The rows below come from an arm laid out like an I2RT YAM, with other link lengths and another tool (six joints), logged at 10 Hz.
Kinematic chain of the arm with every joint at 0, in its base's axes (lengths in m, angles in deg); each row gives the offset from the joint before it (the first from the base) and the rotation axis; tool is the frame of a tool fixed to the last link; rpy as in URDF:
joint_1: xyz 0 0 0.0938 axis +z
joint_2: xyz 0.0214 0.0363 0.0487 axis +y
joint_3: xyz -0.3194 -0.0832 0 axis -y
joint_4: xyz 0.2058 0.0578 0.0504 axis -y
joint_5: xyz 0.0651 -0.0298 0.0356 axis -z
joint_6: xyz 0.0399 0 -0.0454 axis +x
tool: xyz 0.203 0.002 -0.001 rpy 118.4 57.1 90
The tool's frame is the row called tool.
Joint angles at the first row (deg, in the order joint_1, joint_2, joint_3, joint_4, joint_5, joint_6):
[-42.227, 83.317, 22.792, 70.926, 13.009, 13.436]
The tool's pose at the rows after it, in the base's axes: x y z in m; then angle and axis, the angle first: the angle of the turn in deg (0 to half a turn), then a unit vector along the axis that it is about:
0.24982, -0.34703, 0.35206, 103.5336, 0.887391, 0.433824, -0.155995
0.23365, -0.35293, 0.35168, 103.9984, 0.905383, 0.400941, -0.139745
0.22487, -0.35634, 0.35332, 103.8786, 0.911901, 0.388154, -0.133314
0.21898, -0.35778, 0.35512, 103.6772, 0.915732, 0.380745, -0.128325
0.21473, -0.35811, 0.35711, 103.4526, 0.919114, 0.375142, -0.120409
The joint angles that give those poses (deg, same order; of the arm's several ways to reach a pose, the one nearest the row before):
[-44.392, 82.659, 21.245, 72.750, 13.440, 17.294]
[-46.190, 82.066, 20.347, 73.212, 14.049, 20.449]
[-47.826, 81.706, 20.051, 73.450, 13.295, 21.782]
[-48.966, 81.297, 19.822, 73.563, 12.599, 22.666]
[-49.853, 80.832, 19.646, 73.564, 11.889, 23.670]

